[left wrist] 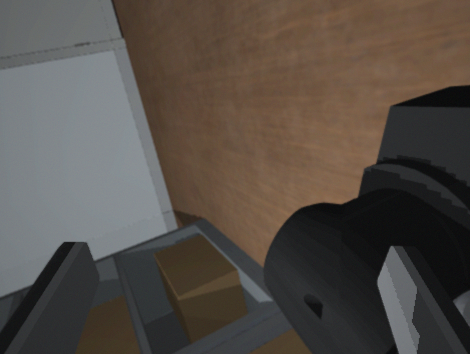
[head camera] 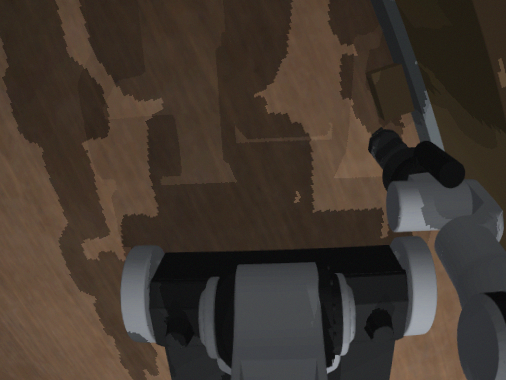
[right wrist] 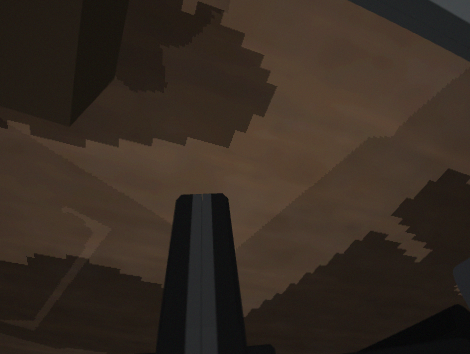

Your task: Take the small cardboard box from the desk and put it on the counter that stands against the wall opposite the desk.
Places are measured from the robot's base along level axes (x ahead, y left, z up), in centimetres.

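Pixels of known places: left gripper, fingertip midpoint: (left wrist: 237, 261); right gripper, fingertip midpoint: (head camera: 385, 149) (right wrist: 203, 212).
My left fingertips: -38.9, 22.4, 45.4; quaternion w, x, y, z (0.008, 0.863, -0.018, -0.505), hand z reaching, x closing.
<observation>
For each thing: its top centre in the pictures, then the offset to it from my left fingertips, as dx, dy, dz. "pt": a spot on its surface instead. Level surfaces: height alone.
- brown cardboard box at its top centre: (left wrist: 172, 298) -92.8, -129.2, -10.6
- dark brown box-like block at a spot on its surface: (right wrist: 37, 50) pt +72.9, -45.0, -40.3
- brown box shape at a spot on its surface: (head camera: 395, 92) pt +76.5, -45.2, -40.3
- shadowed wooden floor at its surface level: dz -45.3
In the left wrist view a brown cardboard box (left wrist: 205, 285) lies in a compartment of a grey frame-like unit (left wrist: 235, 330). My left gripper (left wrist: 237, 261) is open, its fingers wide apart, with that box showing beyond them. My right gripper (right wrist: 203, 212) is shut, its fingers together with nothing between them, over brown floor. A dark brown box-like block (right wrist: 37, 50) shows at the upper left of the right wrist view. A brown box shape (head camera: 395, 92) shows beside a grey rail in the head view. I cannot tell which is the task's small box, or identify the desk or counter.
The grey rail (head camera: 422, 107) runs diagonally past my right arm (head camera: 435, 205) in the head view. My wheeled base (head camera: 280, 265) stands on the shadowed wooden floor (head camera: 270, 200). A white panel (left wrist: 70, 150) lies at the left of the left wrist view, with more brown boxes below.
</observation>
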